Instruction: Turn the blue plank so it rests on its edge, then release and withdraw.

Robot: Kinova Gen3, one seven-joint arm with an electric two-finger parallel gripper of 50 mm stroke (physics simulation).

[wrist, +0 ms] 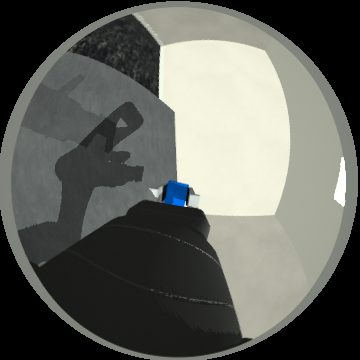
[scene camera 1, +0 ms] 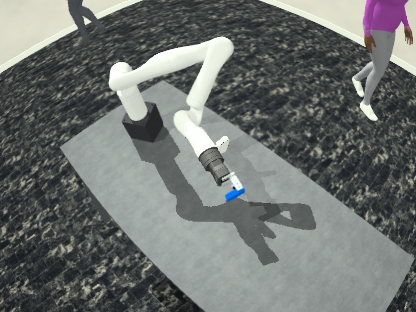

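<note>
The blue plank is held between the fingers of my gripper. In the scene view the gripper points down and toward the lower right, over the middle of the table, and the plank sticks out to the lower left of the fingertips. In the wrist view the plank's near end shows between the two pale fingers. The plank appears to be above the table top, but its exact height and its tilt are hard to tell. Part of it is hidden by the fingers.
The grey table lies under the arm, with the arm's dark shadow across it. The black arm base stands near the table's far left end. Two people, one in a magenta top, are on the floor beyond the table.
</note>
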